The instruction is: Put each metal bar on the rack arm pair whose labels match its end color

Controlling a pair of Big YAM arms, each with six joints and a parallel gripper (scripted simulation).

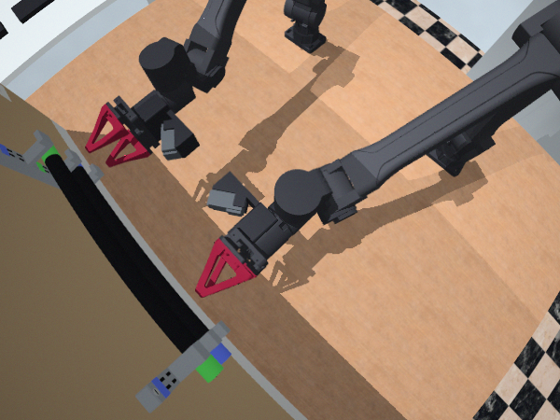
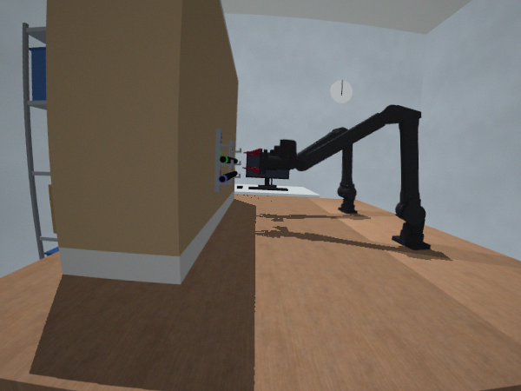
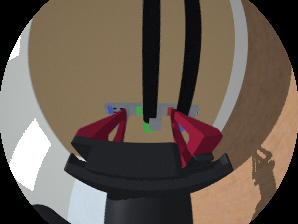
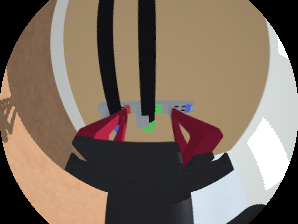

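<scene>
The blue-ended bar is 150 mm to the right of my left hand, 80 mm below it and 80 mm ahead of it. Round my left hand: brown wall 260 mm ahead, 160 mm above, 140 mm to the right; then green-ended bar 150 mm to the right, 80 mm ahead.
Now: right hand 80 mm short of the blue-ended bar, 150 mm to the right of it and 80 mm above it. Round my right hand: brown wall (270 mm ahead, 160 mm to the left, 160 mm above); then green-ended bar (80 mm ahead, 150 mm to the left).
</scene>
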